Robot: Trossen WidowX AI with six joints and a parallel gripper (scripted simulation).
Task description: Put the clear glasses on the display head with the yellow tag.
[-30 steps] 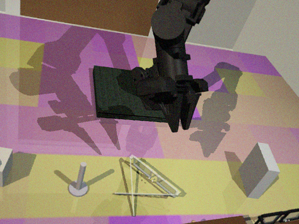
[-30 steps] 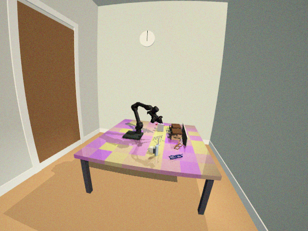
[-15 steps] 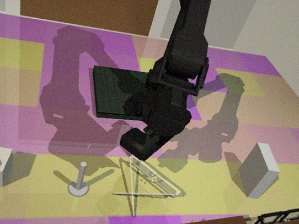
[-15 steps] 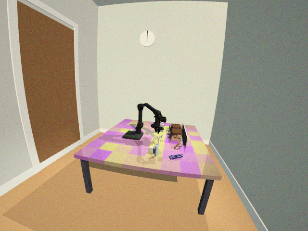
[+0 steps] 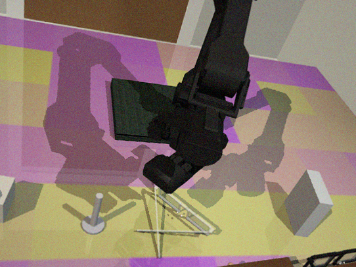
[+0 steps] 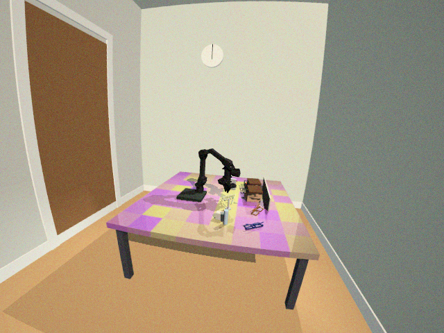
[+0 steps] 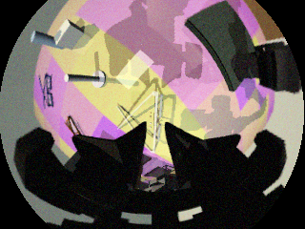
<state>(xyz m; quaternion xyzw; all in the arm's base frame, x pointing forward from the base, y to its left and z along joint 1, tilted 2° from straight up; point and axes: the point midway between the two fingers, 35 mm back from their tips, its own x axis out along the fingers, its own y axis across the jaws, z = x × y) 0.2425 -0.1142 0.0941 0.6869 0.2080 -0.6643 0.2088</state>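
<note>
My gripper tip is now 15 cm to the left of the grey post, 5 cm above it and 2 cm short of it. The rest, counted from my gripper tip: display head: 22 cm ahead, 4 cm to the left, 2 cm below; then blue cylinder: 37 cm to the right, 3 cm below, 1 cm behind; then grey box: 29 cm to the left, 6 cm ahead, 2 cm below.
</note>
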